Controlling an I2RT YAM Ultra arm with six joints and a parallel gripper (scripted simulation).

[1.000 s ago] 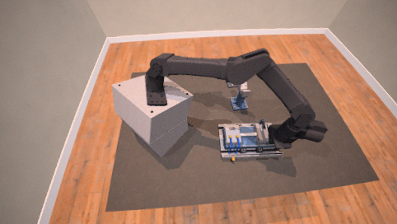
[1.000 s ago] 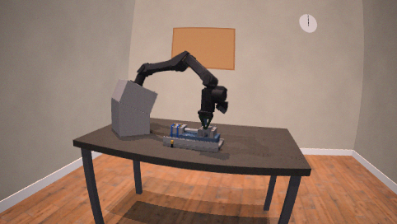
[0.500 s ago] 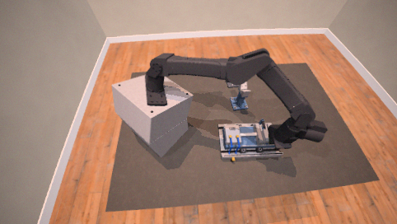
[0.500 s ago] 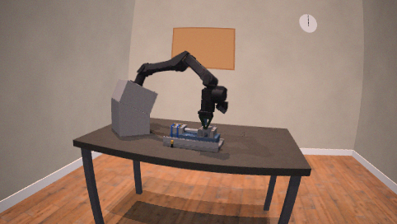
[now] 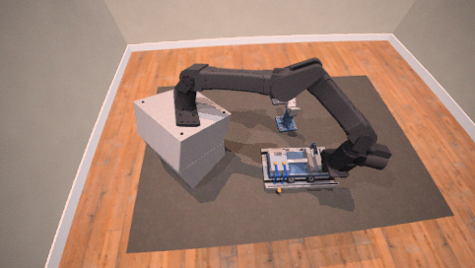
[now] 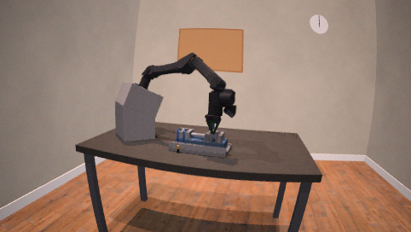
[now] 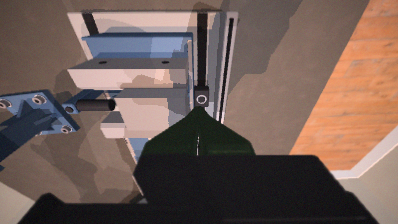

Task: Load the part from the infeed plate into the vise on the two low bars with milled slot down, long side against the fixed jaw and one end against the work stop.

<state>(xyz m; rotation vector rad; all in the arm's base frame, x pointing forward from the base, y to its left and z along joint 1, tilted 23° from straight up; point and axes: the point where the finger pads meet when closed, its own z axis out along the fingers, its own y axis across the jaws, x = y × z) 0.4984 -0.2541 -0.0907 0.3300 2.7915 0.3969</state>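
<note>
Right now my hand is 40 mm to the right of the part, 20 mm above it and 10 mm short of it. The rest, counted from my hand: moving jaw 70 mm to the left, 40 mm below, 20 mm behind; fixed jaw 50 mm to the left, 40 mm below, 40 mm ahead; work stop 110 mm to the left, 20 mm below, 20 mm ahead.
</note>
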